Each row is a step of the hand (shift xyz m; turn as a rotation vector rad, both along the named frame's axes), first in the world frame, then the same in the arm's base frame.
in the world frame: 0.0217 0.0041 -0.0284 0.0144 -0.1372 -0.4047
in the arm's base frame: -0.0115 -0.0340 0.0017 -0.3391 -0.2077 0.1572
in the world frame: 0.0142 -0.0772 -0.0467 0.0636 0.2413 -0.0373
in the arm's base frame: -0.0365 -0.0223 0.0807 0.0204 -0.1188 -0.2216
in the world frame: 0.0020 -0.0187 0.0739 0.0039 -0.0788 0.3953
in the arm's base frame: 0.0614 0.0426 0.0150 0.3263 0.2294 0.0583
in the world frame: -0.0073 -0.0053 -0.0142 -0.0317 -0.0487 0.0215
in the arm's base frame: -0.0162 -0.0009 0.0044 -0.0028 0.0470 0.0403
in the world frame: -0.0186 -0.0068 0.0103 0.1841 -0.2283 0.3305
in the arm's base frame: -0.0021 0.0221 0.0024 0.3606 0.0762 0.2437
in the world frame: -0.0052 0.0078 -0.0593 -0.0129 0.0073 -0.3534
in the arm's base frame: -0.0518 -0.0299 -0.0057 -0.3012 -0.1852 0.0078
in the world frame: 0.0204 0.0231 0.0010 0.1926 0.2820 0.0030
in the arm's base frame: 0.0136 -0.0205 -0.0186 0.1275 -0.2093 -0.2378
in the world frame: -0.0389 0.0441 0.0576 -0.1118 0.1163 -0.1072
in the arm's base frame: 0.0298 0.0548 -0.0538 -0.1426 0.0094 -0.1308
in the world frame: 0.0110 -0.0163 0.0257 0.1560 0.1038 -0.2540
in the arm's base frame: 0.0263 0.0083 0.0169 -0.1192 -0.2865 -0.0579
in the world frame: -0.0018 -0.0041 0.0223 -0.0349 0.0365 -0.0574
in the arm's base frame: 0.0173 0.0145 0.0025 -0.0644 -0.0102 -0.0398
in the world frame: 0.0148 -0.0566 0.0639 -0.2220 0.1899 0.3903
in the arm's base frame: 0.0575 0.0340 0.0552 0.2170 0.3583 -0.2494
